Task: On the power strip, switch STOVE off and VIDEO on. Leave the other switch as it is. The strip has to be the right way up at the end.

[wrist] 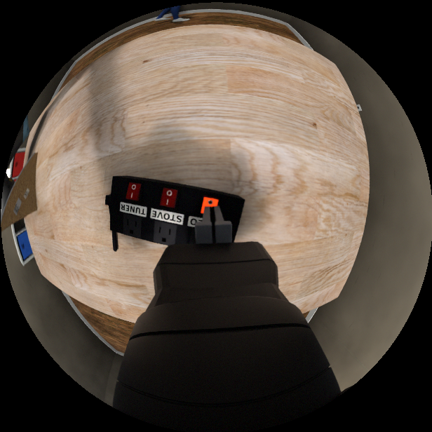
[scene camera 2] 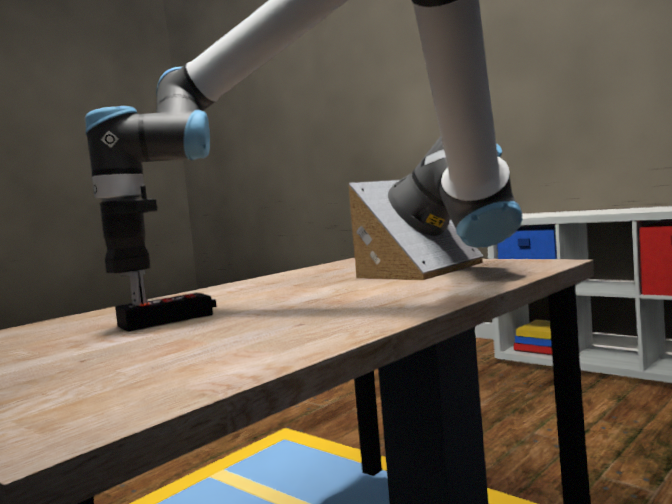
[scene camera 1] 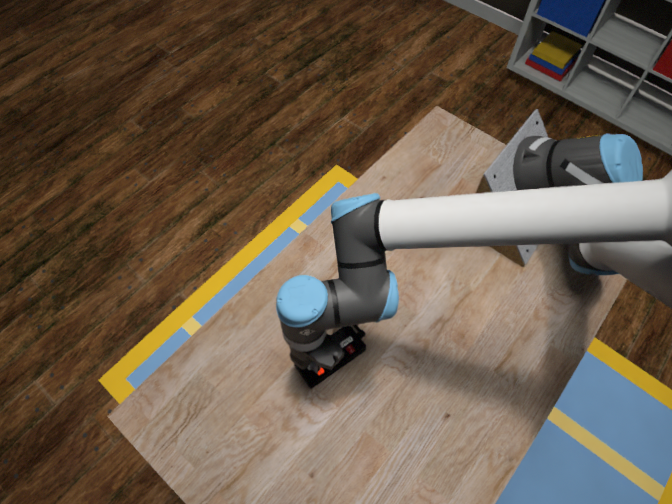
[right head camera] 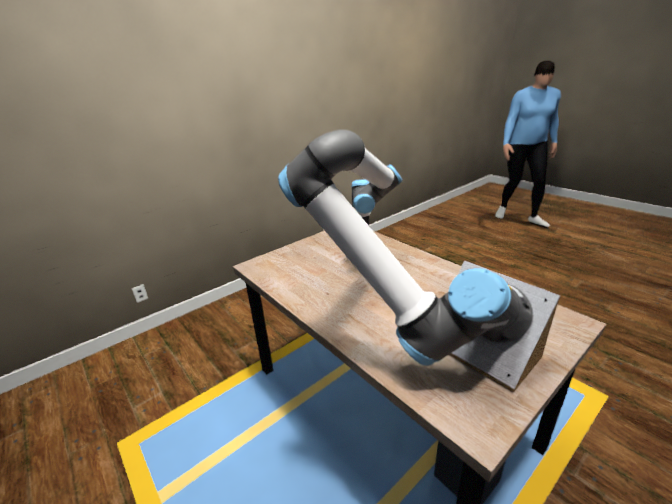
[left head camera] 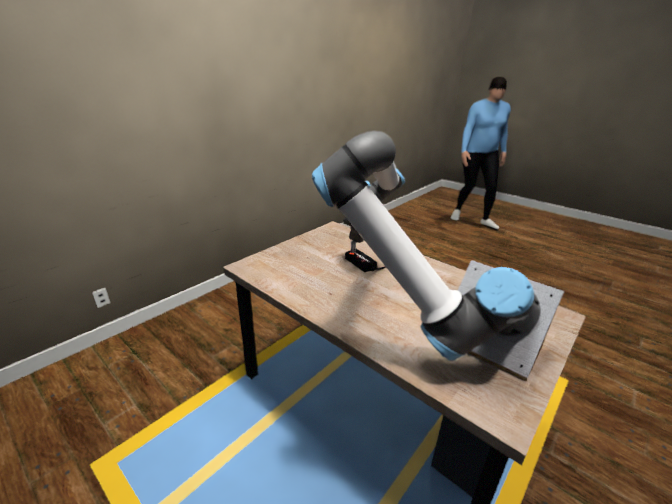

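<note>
The black power strip (left head camera: 369,265) (scene camera 1: 339,364) (scene camera 2: 168,315) (wrist: 151,196) lies on the table with its switches and sockets facing up. In the wrist view its labels read upside down. The TUNER switch (wrist: 133,191) and the STOVE switch (wrist: 169,197) are dark red and unlit. The VIDEO switch (wrist: 210,202) glows bright orange; its label is partly hidden by the fingers. My gripper (scene camera 2: 141,303) (wrist: 211,215) is shut and empty, pointing down, with its fingertips at the VIDEO switch, touching or very close to it. In the right head view the arm hides the strip.
The wooden table (left head camera: 303,282) (scene camera 2: 260,347) carries the arm's slanted mount (scene camera 1: 502,168) (scene camera 2: 379,238). A short cord leaves the strip's TUNER end. A person (left head camera: 485,130) (right head camera: 534,119) stands beyond the table. A shelf unit (scene camera 2: 569,287) stands on the floor behind the mount.
</note>
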